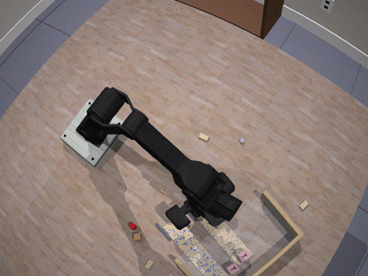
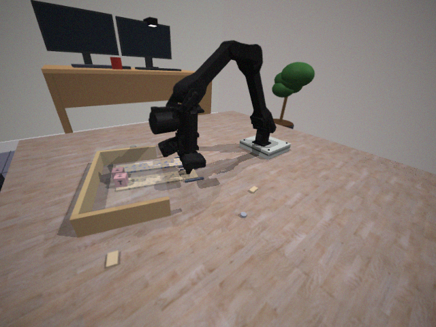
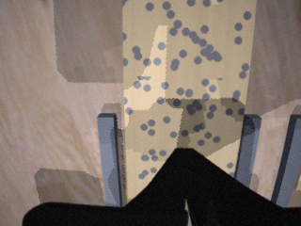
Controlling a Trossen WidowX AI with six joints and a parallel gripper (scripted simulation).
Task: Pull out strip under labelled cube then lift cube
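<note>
Right now my gripper tip is 90 mm short of the strip and 40 mm to the left of it. From my gripper tip the other things lie so: tan cube (110 mm behind, 170 mm to the right); grey disc (240 mm to the left); red peg (140 mm behind, 150 mm to the right, 10 mm above).
</note>
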